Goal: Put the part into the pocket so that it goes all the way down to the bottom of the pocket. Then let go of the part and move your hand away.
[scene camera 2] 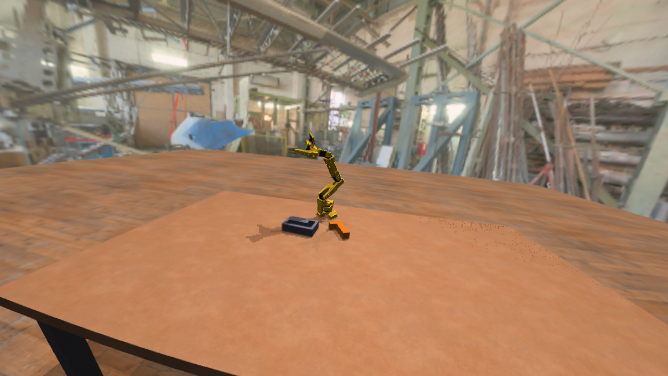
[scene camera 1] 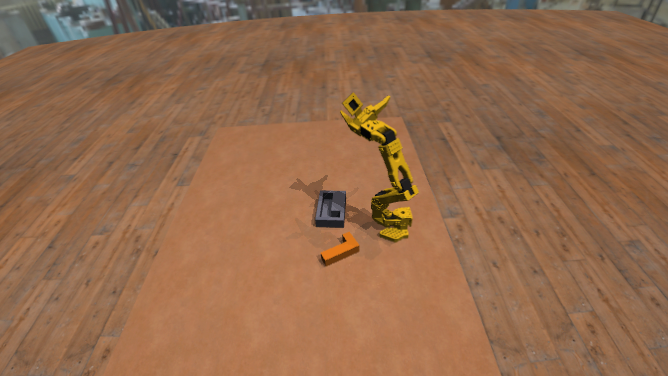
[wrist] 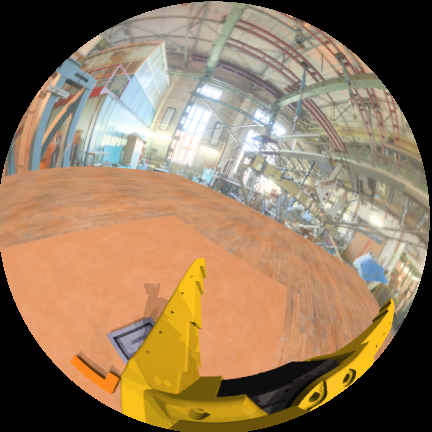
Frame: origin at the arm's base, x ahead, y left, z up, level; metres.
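Seen in the pictures: hand at its tool point: (scene camera 2: 295, 150) (scene camera 1: 342, 111) (wrist: 204, 264); arm's base at its link origin: (scene camera 2: 326, 216) (scene camera 1: 386, 229).
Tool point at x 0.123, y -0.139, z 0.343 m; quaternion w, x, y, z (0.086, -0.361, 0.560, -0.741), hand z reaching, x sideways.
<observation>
Offsets run from my tool point to a thing's top centre. Level surfaces: height alone.
The orange L-shaped part @[0.033 m ahead, 0.218 m left, 0.311 m down] (scene camera 1: 341, 251) (scene camera 2: 341, 230) (wrist: 93, 375) lies on the table, beside and apart from the dark grey block @[0.048 m ahead, 0.050 m left, 0.306 m down] (scene camera 1: 330, 223) (scene camera 2: 298, 229) (wrist: 119, 342) that has the pocket in its top. The pocket is empty, and part of the block is hidden behind a jaw in the wrist view. My gripper (scene camera 1: 365, 105) (scene camera 2: 303, 141) (wrist: 296, 280) is wide open and empty. It is raised high above the table, well away from the part and the block, with its jaws spread far apart.
The yellow arm base (scene camera 1: 395, 220) (scene camera 2: 326, 208) stands beside the block and the part. All stand on a light brown table top @[0.343 m down] (scene camera 1: 240, 300) (scene camera 2: 390, 300) (wrist: 240, 310). The arm's shadow falls across the block and the table near it.
</observation>
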